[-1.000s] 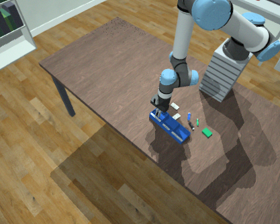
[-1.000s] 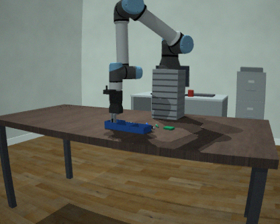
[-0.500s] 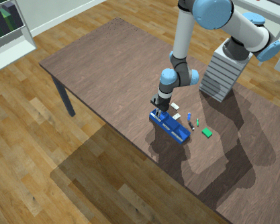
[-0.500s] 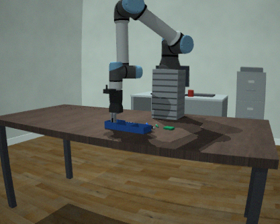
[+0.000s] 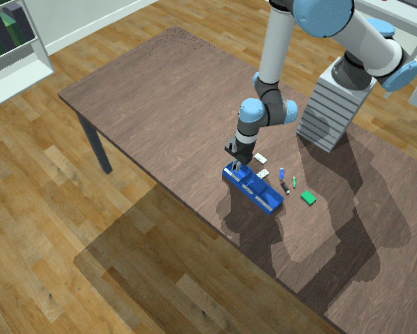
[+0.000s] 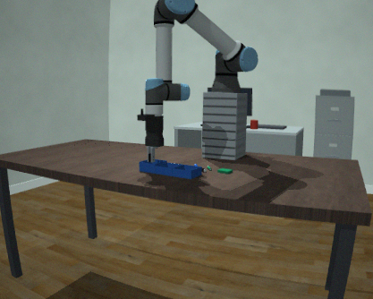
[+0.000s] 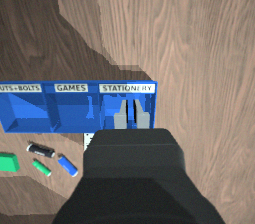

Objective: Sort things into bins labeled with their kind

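Right now the blue three-part bin is 1 cm behind my hand, 9 cm to the left of it and 4 cm below it. Also, from my hand: blue cylinder: 15 cm behind, 13 cm to the left, 5 cm below; then black cylinder: 11 cm behind, 18 cm to the left, 5 cm below; then green cylinder: 15 cm behind, 19 cm to the left, 5 cm below.
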